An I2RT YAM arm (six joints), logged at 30 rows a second.
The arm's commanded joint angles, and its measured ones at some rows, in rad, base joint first. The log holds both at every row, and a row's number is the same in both.
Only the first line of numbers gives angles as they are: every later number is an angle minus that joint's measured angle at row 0.
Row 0, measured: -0.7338 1.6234 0.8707 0.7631 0.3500 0.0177
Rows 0 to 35, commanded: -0.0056 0.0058 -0.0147 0.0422 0.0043 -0.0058; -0.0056 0.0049 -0.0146 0.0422 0.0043 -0.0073; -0.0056 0.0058 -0.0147 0.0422 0.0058 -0.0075; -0.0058 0.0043 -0.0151 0.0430 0.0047 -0.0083; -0.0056 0.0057 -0.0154 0.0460 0.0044 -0.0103; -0.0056 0.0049 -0.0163 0.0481 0.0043 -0.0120; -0.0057 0.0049 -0.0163 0.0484 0.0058 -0.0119; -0.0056 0.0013 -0.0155 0.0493 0.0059 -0.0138; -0.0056 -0.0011 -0.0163 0.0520 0.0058 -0.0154; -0.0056 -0.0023 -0.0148 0.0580 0.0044 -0.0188; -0.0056 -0.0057 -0.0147 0.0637 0.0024 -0.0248; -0.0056 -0.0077 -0.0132 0.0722 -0.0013 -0.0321; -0.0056 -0.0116 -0.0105 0.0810 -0.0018 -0.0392; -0.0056 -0.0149 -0.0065 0.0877 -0.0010 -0.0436; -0.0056 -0.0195 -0.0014 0.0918 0.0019 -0.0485; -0.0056 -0.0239 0.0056 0.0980 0.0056 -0.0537; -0.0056 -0.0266 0.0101 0.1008 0.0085 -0.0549; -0.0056 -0.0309 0.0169 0.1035 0.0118 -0.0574; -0.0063 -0.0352 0.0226 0.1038 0.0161 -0.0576; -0.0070 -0.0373 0.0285 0.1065 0.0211 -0.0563; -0.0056 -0.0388 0.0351 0.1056 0.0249 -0.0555; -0.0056 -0.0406 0.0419 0.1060 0.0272 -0.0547; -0.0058 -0.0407 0.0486 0.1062 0.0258 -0.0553; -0.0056 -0.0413 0.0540 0.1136 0.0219 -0.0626; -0.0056 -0.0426 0.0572 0.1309 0.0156 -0.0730; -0.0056 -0.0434 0.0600 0.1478 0.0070 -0.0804; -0.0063 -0.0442 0.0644 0.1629 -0.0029 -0.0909; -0.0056 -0.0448 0.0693 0.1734 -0.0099 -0.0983; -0.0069 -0.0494 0.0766 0.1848 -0.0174 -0.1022; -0.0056 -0.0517 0.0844 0.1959 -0.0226 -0.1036; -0.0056 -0.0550 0.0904 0.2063 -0.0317 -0.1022; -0.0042 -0.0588 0.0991 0.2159 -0.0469 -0.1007; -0.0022 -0.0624 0.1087 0.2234 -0.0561 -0.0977; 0.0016 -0.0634 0.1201 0.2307 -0.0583 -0.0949; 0.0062 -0.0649 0.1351 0.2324 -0.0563 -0.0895; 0.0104 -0.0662 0.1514 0.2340 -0.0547 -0.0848
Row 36, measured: -0.0007 0.0004 0.0157 -0.0759 -0.0175 -0.0885
